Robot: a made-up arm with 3 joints.
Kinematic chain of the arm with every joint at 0, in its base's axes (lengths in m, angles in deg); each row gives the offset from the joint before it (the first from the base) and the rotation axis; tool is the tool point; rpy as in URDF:
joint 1: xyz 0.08 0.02 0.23 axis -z
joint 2: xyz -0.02 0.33 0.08 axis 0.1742 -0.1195 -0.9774
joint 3: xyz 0.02 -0.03 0 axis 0.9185 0.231 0.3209
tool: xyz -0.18 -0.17 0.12 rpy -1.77 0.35 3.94
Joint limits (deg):
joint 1: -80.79..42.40
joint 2: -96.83..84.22
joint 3: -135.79..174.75
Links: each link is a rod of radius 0.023 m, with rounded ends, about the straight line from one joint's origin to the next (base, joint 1, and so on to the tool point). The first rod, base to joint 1, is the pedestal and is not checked.
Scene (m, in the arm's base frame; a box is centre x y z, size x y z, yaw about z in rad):
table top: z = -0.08
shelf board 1: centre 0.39 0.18 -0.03 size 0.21 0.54 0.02 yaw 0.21
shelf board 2: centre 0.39 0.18 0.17 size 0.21 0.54 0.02 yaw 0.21
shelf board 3: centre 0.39 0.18 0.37 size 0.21 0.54 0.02 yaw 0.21
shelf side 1: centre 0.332 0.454 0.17 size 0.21 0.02 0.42 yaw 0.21
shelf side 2: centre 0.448 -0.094 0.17 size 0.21 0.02 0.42 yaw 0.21
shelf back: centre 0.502 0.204 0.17 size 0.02 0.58 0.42 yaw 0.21
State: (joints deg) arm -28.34 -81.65 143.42
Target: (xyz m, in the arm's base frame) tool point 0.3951 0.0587 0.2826
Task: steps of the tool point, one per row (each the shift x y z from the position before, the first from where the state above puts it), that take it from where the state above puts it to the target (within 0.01 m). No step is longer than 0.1 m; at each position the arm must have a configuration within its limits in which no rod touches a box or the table.
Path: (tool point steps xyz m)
1: 0.0460 0.0336 0.0099
2: 0.0399 0.0360 0.0211
3: 0.0318 0.0364 0.0312
4: 0.0224 0.0342 0.0397
5: 0.0122 0.0297 0.0459
6: 0.0772 -0.0399 0.0109
7: 0.0633 -0.0565 0.0110
8: 0.0459 -0.0685 0.0110
9: 0.0266 -0.0755 0.0110
10: 0.0065 -0.0769 0.0109

